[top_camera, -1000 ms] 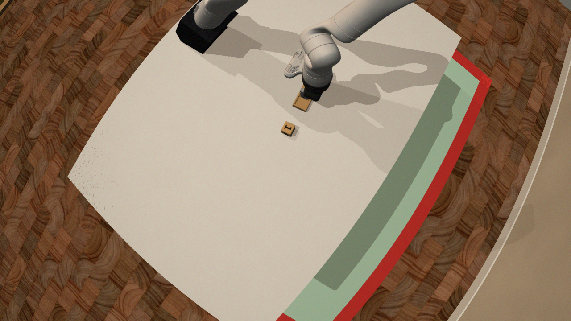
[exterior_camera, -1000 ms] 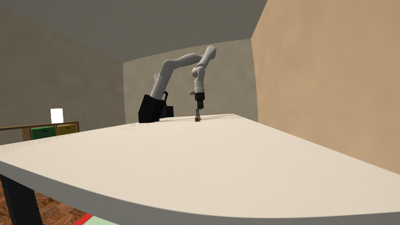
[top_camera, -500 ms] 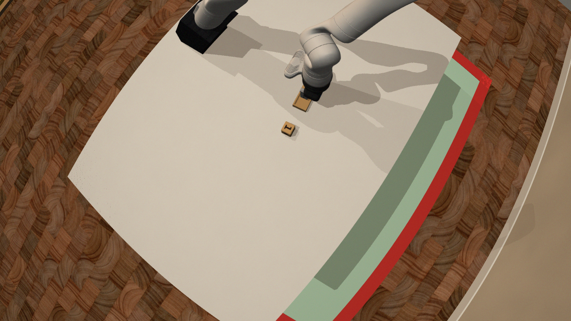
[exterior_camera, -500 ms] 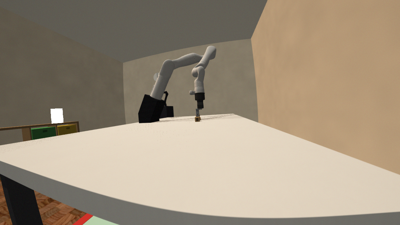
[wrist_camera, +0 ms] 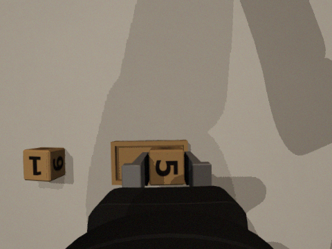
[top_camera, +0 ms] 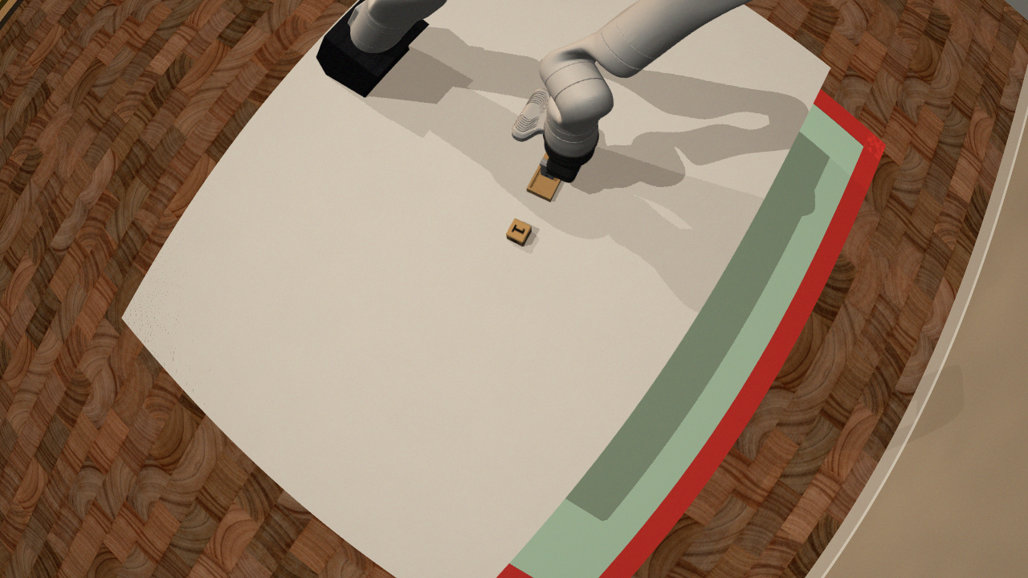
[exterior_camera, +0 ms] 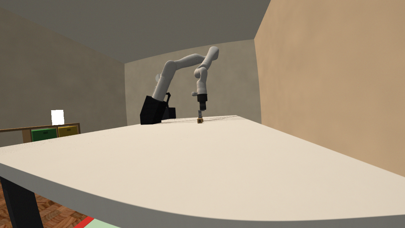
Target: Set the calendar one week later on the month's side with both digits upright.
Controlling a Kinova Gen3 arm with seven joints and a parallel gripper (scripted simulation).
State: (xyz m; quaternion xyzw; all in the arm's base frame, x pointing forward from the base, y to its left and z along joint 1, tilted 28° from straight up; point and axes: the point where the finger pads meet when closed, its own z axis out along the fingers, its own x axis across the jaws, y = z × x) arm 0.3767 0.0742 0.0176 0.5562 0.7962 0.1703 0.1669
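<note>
Now: hand 10 mm short of the wooden tray, 20 mm to the left of it and 30 mm above it.
</note>
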